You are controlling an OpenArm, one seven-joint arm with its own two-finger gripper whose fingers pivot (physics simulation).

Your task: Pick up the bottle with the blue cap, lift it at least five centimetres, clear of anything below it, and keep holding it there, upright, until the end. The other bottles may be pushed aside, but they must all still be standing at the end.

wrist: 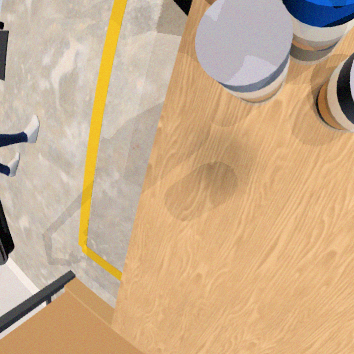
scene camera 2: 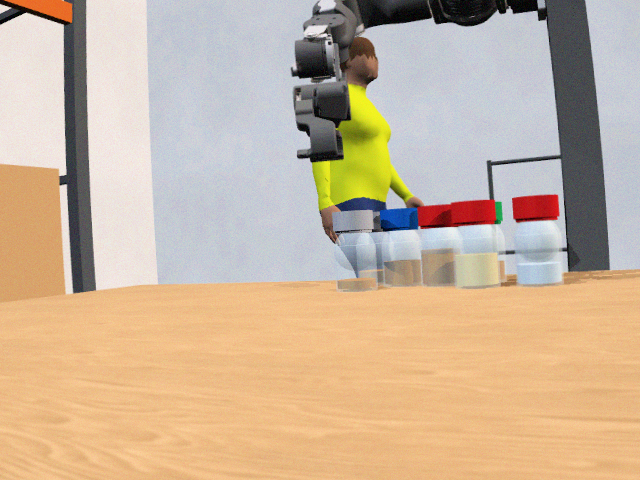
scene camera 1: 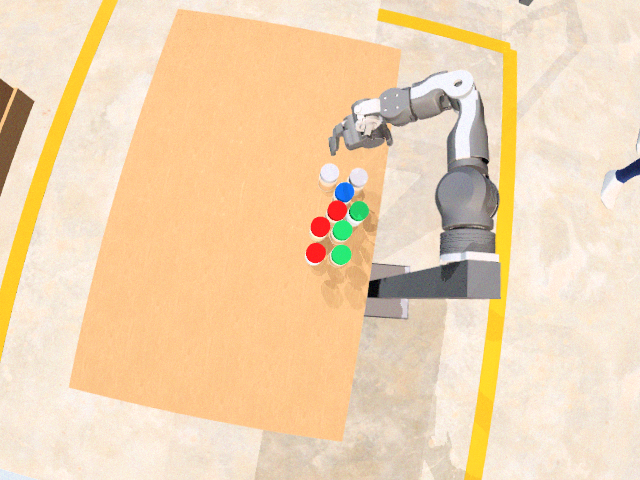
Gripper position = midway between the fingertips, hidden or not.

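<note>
My gripper (scene camera 2: 322,159) (scene camera 1: 359,142). Grey-capped bottle (scene camera 2: 355,262). Dark mounting post (scene camera 2: 571,56) (scene camera 1: 469,279).
</note>
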